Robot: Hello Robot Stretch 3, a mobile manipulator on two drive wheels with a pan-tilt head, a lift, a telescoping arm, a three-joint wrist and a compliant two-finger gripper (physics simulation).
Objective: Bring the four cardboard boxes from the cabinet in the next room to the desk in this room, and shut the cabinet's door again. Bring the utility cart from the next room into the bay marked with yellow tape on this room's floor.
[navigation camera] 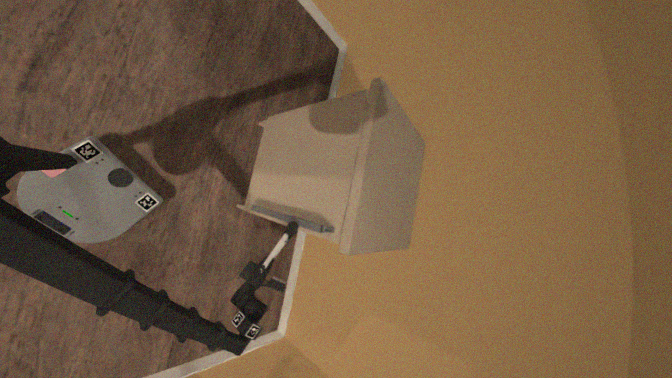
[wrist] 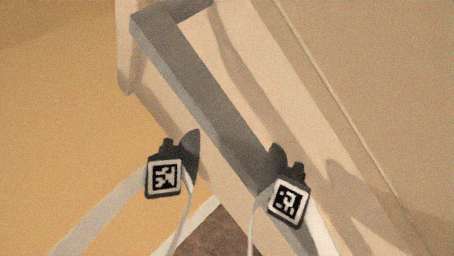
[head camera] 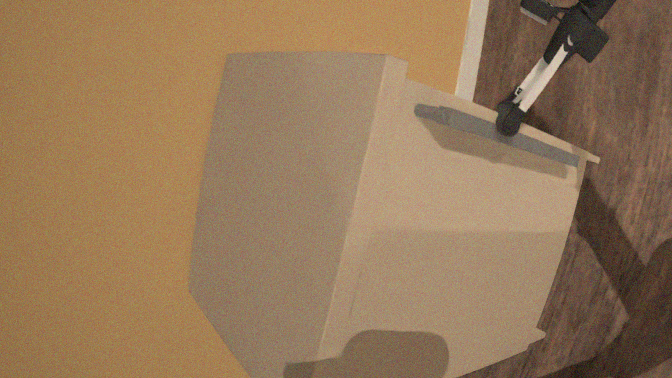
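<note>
The beige cabinet [head camera: 290,175] [navigation camera: 390,185] stands against the orange wall, seen tilted. Its front door [head camera: 450,200] [navigation camera: 305,160] [wrist: 400,75] looks shut or nearly so; a small gap cannot be ruled out. A grey bar handle [head camera: 465,122] [navigation camera: 315,226] [wrist: 200,90] runs along the door. My gripper [head camera: 512,107] [navigation camera: 291,229] [wrist: 232,155] is open at the handle, with its fingertips apart on either side of the bar. In the wrist view the right fingertip overlaps the bar's edge; the left stands off it. Boxes, desk, cart and taped bay do not show.
The orange wall [head camera: 100,175] [navigation camera: 500,175] and its white baseboard [head camera: 472,55] [navigation camera: 294,290] run beside the cabinet and the wrist. My grey base [navigation camera: 95,195] stands on the brown floor [navigation camera: 175,40] in front of the cabinet. My black arm [navigation camera: 50,255] reaches close to the baseboard's corner.
</note>
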